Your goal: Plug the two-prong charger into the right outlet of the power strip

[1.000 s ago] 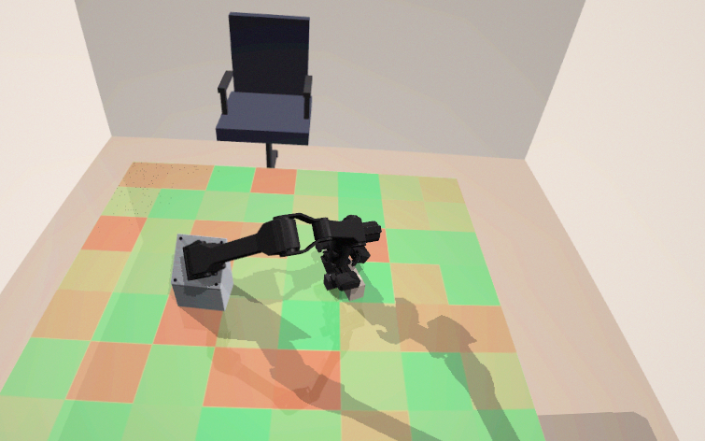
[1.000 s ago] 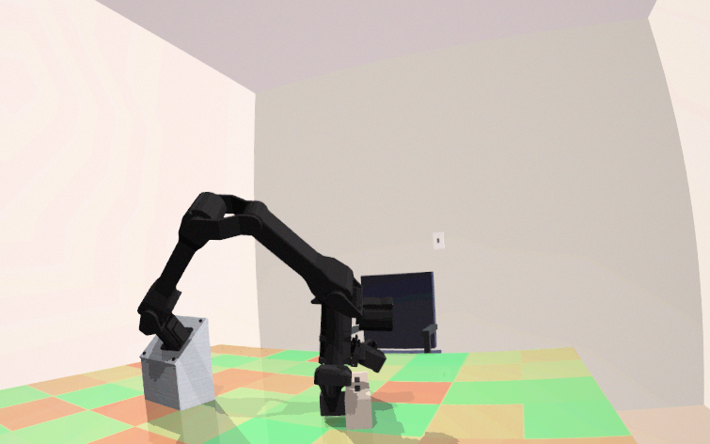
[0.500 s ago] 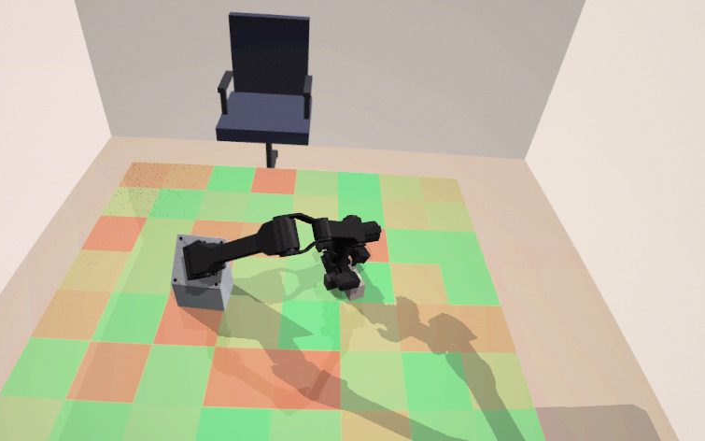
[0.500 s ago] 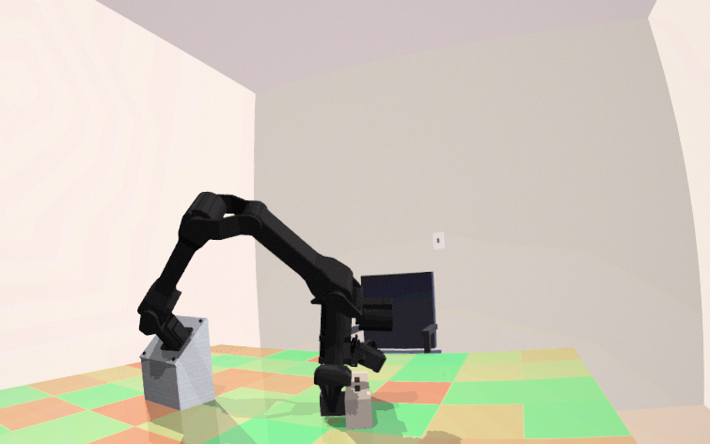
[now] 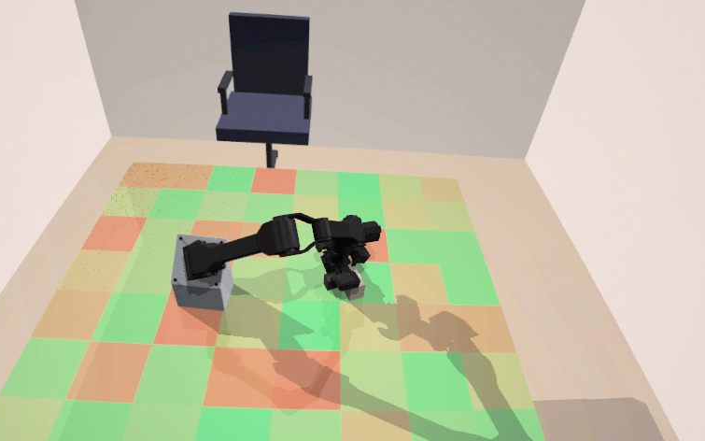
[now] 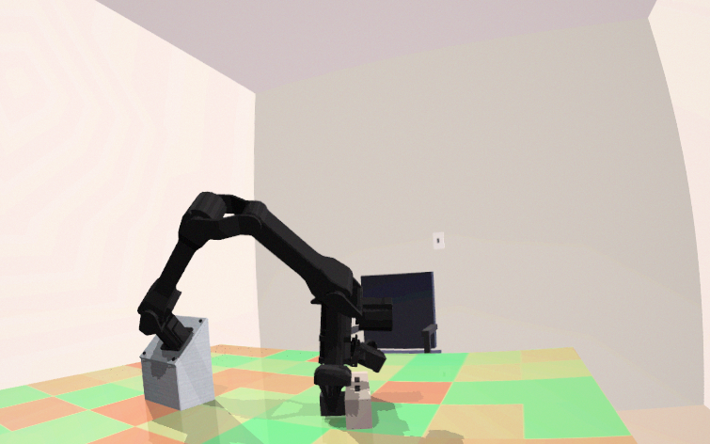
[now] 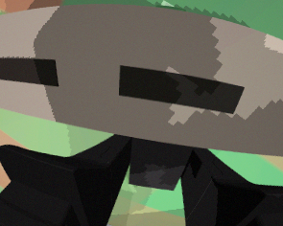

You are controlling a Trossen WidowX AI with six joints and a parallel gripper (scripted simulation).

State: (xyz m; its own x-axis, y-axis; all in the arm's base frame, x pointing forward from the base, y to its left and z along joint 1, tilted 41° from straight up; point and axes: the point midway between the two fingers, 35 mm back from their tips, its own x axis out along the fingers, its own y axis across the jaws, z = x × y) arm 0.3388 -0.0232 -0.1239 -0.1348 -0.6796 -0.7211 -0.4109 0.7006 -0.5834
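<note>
Right now my gripper tip is 20 mm short of the black two-prong charger, 10 mm to the right of it and 10 mm below it.
</note>
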